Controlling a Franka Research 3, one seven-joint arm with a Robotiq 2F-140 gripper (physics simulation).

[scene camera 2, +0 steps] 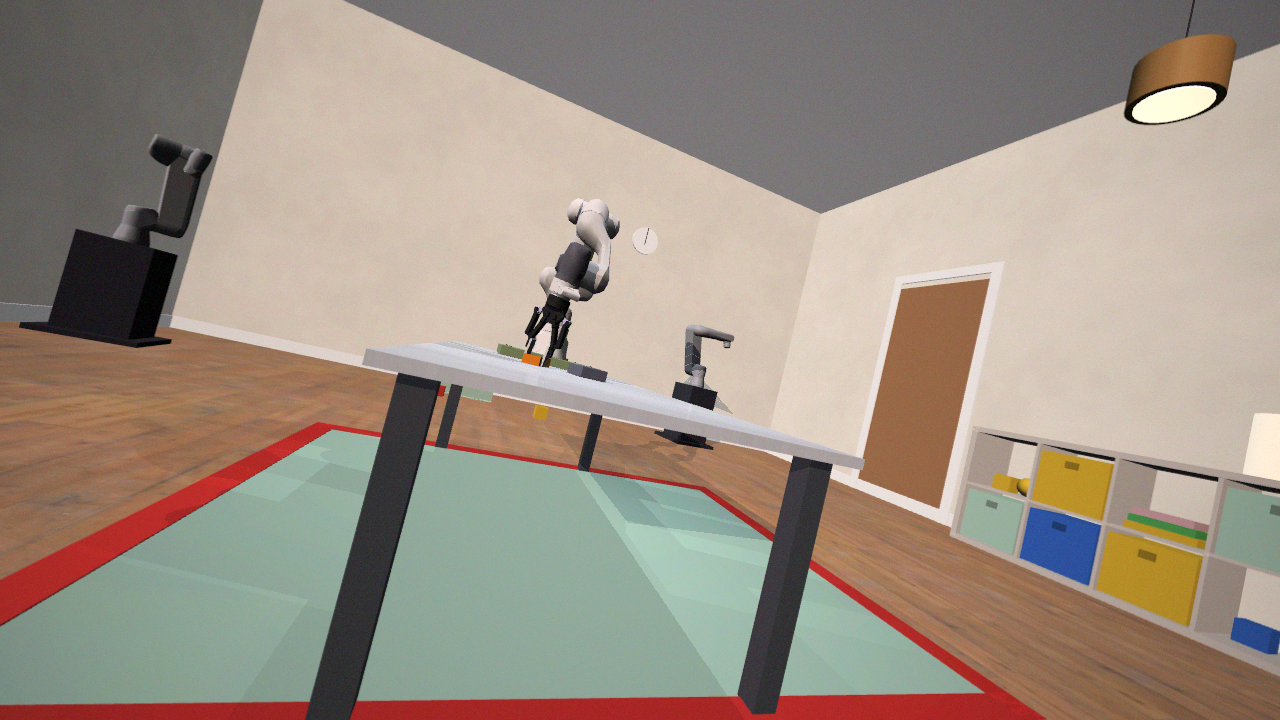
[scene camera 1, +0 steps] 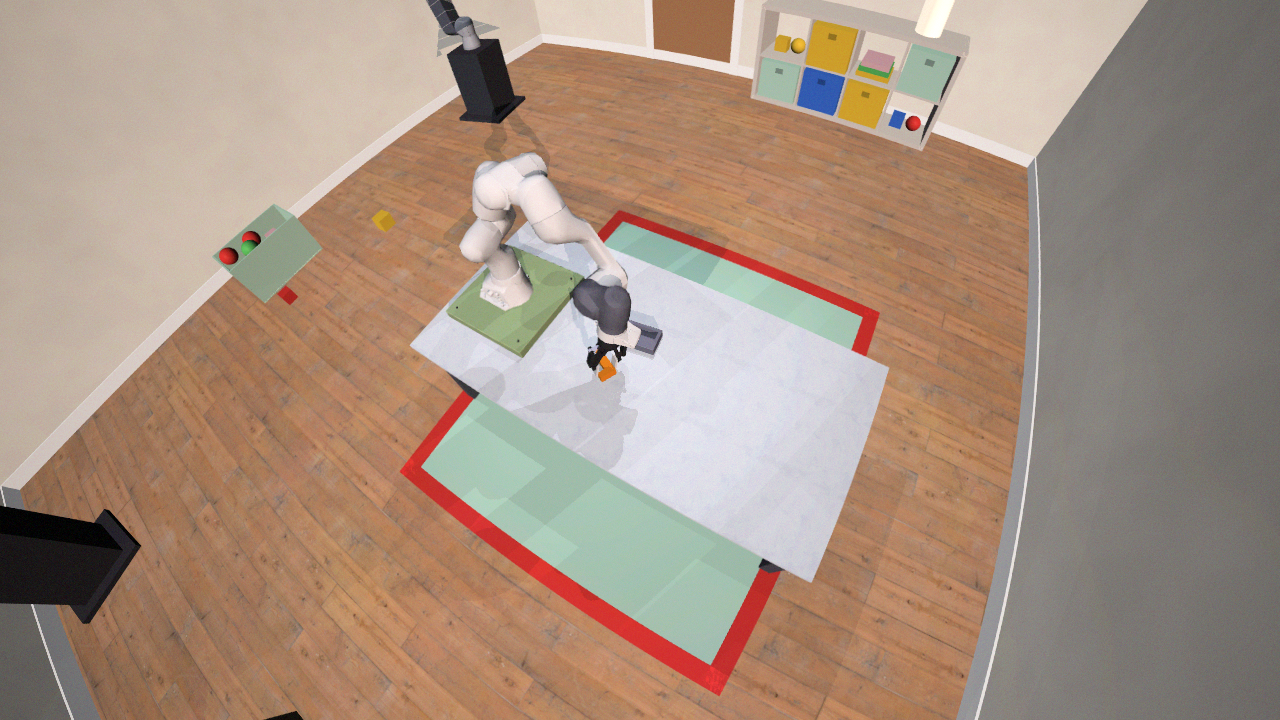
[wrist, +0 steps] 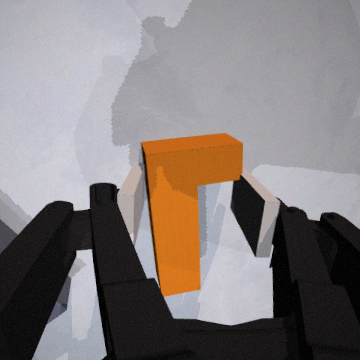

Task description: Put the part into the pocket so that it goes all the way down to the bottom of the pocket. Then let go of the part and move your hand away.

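The orange L-shaped part lies flat on the table, its long leg toward the hand in the wrist view. My gripper is shut on it, with one pad along the long leg's outer side and the other at the end of the short leg. The dark grey block with the pocket stands on the table beside the hand, apart from the part. The pocket's inside is partly hidden, and its bottom does not show clearly.
The pale table carries the arm's green base plate, behind the hand in the second scene view. The arm's wrist hangs close over the pocket block in the first scene view. A shelf unit and two black pedestals stand away from the table.
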